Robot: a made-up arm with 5 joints.
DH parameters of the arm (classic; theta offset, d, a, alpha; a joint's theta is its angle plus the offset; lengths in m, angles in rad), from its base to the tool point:
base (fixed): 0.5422 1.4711 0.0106 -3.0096
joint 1: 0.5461 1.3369 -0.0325 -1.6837
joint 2: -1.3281 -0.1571 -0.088 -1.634
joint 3: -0.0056 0.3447 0 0.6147
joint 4: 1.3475 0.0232 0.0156 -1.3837
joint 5: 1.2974 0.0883 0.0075 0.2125
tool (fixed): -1.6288 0.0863 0 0
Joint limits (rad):
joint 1: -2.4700..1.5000
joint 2: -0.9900..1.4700
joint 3: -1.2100..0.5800
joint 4: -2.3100..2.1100
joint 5: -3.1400..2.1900
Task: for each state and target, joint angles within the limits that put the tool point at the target. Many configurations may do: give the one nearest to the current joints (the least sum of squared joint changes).
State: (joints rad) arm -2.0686 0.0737 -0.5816 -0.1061 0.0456
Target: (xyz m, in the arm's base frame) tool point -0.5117 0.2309 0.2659
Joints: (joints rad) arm -2.4700 -0.6594 -0.5200 0.7659 0.2377
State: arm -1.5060 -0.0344 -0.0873 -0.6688 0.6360
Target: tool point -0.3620 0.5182 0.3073
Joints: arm -1.8302 -0.5403 0.2441 0.0174 0.7406
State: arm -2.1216 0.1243 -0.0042 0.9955 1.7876
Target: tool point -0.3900 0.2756 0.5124
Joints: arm -1.8853 0.0637 -0.3234 0.1968 1.7109
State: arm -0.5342 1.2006 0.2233 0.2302 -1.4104
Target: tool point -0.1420 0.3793 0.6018
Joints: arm -0.9667 0.3517 -0.1045 0.1934 -1.3932
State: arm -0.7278 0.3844 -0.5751 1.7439 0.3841
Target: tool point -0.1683 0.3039 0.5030
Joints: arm -1.2043 0.1652 -0.8915 1.5717 0.4409
